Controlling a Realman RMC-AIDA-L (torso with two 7-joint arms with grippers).
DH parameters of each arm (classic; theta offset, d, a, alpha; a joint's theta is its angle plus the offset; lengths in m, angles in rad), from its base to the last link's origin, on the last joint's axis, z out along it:
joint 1: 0 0.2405 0 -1.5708
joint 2: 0 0 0 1.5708
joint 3: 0 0.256 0 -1.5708
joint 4: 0 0 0 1.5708
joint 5: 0 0.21 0 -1.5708
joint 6: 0 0 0 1.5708
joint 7: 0 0.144 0 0
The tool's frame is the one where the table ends.
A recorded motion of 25 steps. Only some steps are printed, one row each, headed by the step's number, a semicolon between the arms.
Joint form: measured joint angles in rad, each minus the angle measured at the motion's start. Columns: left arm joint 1, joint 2, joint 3, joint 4, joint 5, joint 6, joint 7; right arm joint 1, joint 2, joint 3, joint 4, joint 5, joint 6, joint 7.
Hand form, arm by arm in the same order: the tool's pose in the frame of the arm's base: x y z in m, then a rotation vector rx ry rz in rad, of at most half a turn. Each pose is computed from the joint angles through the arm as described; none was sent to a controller.
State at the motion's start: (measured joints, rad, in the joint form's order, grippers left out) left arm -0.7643 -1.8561 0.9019 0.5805 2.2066 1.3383 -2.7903; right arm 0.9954 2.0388 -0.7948 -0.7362 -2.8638 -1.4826 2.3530
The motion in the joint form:
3: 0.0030 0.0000 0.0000 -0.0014 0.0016 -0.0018 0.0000; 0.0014 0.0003 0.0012 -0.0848 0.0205 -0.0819 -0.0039
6: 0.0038 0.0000 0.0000 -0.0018 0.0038 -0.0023 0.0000; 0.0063 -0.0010 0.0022 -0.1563 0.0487 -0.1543 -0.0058
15: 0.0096 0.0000 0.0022 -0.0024 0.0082 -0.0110 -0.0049; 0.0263 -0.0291 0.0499 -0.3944 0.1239 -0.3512 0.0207
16: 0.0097 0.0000 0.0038 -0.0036 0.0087 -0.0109 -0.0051; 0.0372 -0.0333 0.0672 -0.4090 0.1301 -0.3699 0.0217
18: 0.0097 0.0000 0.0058 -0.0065 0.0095 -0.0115 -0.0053; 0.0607 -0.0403 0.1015 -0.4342 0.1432 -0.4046 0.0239
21: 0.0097 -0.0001 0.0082 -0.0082 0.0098 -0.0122 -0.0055; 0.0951 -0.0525 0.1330 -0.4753 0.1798 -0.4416 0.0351
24: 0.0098 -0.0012 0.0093 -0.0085 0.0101 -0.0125 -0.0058; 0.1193 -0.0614 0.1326 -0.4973 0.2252 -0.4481 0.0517
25: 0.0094 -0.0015 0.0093 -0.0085 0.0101 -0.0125 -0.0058; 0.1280 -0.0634 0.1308 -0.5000 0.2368 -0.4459 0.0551
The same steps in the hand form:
3: -0.2586 0.4116 0.0513 -2.0064 -2.0430 -0.2951; 0.1843 0.4192 0.0256 -2.5782 1.1295 -0.4487
6: -0.2593 0.4113 0.0512 -2.0048 -2.0434 -0.2921; 0.1691 0.4178 0.0359 -2.6136 1.0984 -0.4198
15: -0.2628 0.4105 0.0512 -1.9880 -2.0472 -0.2874; 0.1259 0.4144 0.0855 -2.6402 1.0053 -0.2869
16: -0.2631 0.4101 0.0508 -1.9881 -2.0484 -0.2841; 0.1204 0.4144 0.0907 -2.6455 0.9975 -0.2643
18: -0.2637 0.4097 0.0502 -1.9873 -2.0509 -0.2795; 0.1090 0.4144 0.0998 -2.6587 0.9809 -0.2181
21: -0.2640 0.4094 0.0496 -1.9873 -2.0520 -0.2757; 0.0887 0.4149 0.1125 -2.6772 0.9320 -0.1428
24: -0.2640 0.4091 0.0489 -1.9878 -2.0530 -0.2740; 0.0709 0.4161 0.1182 -2.6951 0.8797 -0.0843
25: -0.2638 0.4092 0.0488 -1.9884 -2.0529 -0.2742; 0.0654 0.4169 0.1190 -2.7005 0.8617 -0.0694

